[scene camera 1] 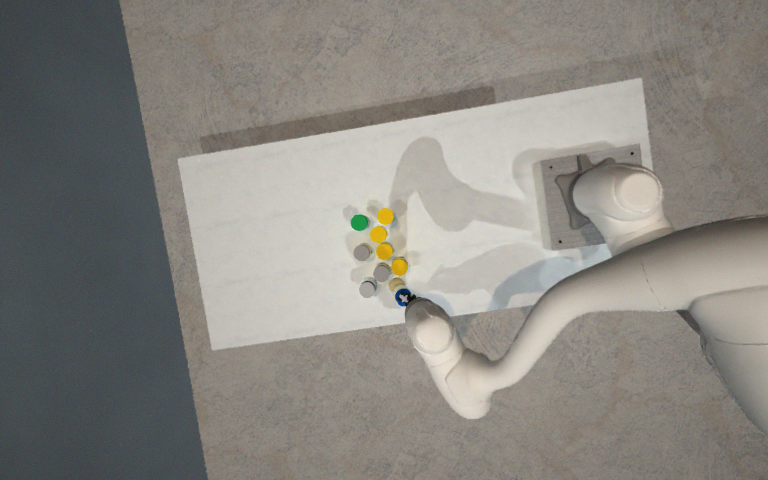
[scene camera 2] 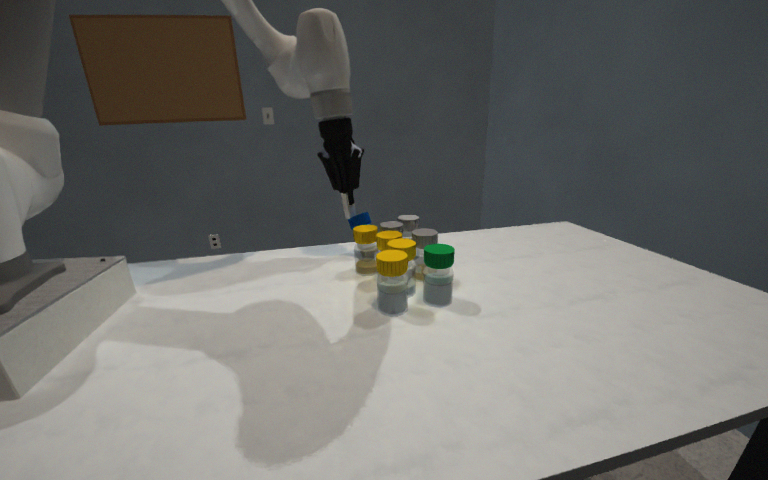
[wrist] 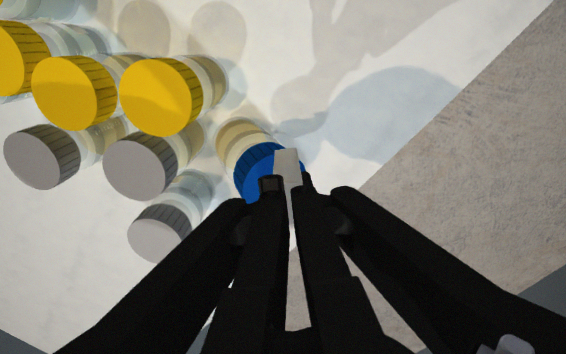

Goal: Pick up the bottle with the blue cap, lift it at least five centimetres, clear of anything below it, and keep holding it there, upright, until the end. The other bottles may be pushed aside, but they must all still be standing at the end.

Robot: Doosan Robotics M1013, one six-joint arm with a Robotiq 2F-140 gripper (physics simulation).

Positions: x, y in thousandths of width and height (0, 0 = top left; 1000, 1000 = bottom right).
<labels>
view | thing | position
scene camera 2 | my gripper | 456, 453
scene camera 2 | yellow-capped bottle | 476, 522
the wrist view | my gripper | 508, 470
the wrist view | yellow-capped bottle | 285, 273
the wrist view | blue-capped bottle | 436, 428
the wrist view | grey-capped bottle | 82, 439
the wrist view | grey-capped bottle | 248, 470
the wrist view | yellow-capped bottle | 130, 261
</labels>
